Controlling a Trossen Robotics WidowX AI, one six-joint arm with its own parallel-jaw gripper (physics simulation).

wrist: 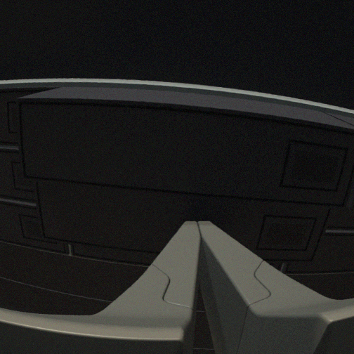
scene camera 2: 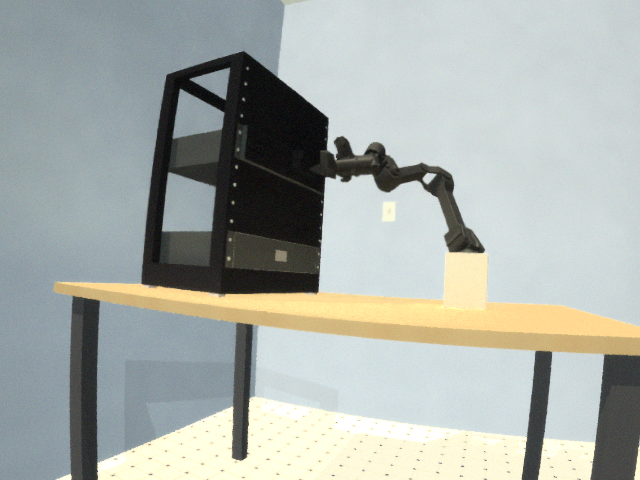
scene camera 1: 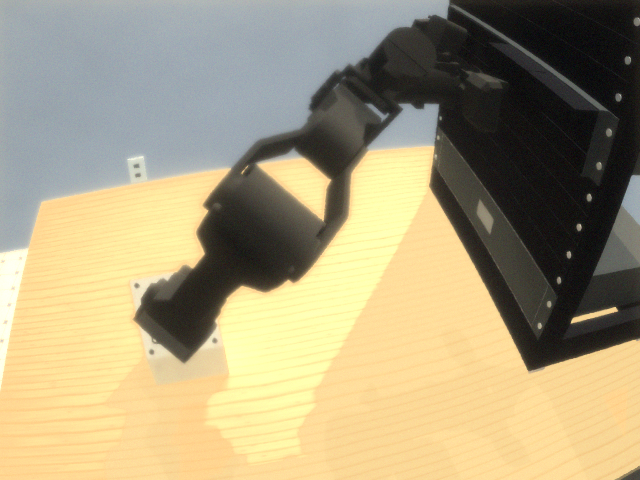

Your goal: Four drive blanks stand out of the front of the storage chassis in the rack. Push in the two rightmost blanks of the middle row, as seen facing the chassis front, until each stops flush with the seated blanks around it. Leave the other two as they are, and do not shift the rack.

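Seen in the pictures: gripper, fingertip midpoint: (scene camera 2: 310,169) (scene camera 1: 507,86); arm's base at its link origin: (scene camera 2: 467,271) (scene camera 1: 173,319).
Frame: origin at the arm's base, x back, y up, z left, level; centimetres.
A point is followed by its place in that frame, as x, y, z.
Note:
The storage chassis (scene camera 1: 603,142) {-49.8, 29.1, -10.6} (scene camera 2: 241,142) {-51.0, 28.3, 34.4} is mounted partway up the rack (scene camera 1: 516,325) {-50.1, -6.1, -5.7} (scene camera 2: 155,206) {-77.2, 12.6, 36.5}. In the wrist view, an upper dark blank (wrist: 150,145) stands out, with its grey top face showing. A lower blank (wrist: 120,215) sits deeper beneath it, and the upper blank's bottom edge overlaps it. The lower blank still seems to stand a little proud of the blanks at the left. My gripper (scene camera 1: 498,85) {-46.0, 28.2, 6.2} (scene camera 2: 315,167) {-46.0, 28.2, 6.2} (wrist: 196,232) is shut and empty, with its tips at the lower blank's face. Contact and the lower blank's exact row are unclear. The other standing-out blanks cannot be made out.
Seated blanks (wrist: 12,175) lie left of the two. A grey lower unit (scene camera 1: 509,253) {-50.2, 2.0, 2.2} (scene camera 2: 258,248) {-50.7, 2.9, 23.5} fills the rack's bottom. The arm's pale base block (scene camera 1: 191,369) {-1.2, -7.2, -3.1} (scene camera 2: 465,281) {-0.1, -2.8, 4.4} stands on the wooden table (scene camera 1: 361,413) {-23.3, -9.7, -12.7} (scene camera 2: 387,322) {-7.5, -9.7, 51.6}. The chassis's pale top edge (wrist: 150,82) runs above the blanks.

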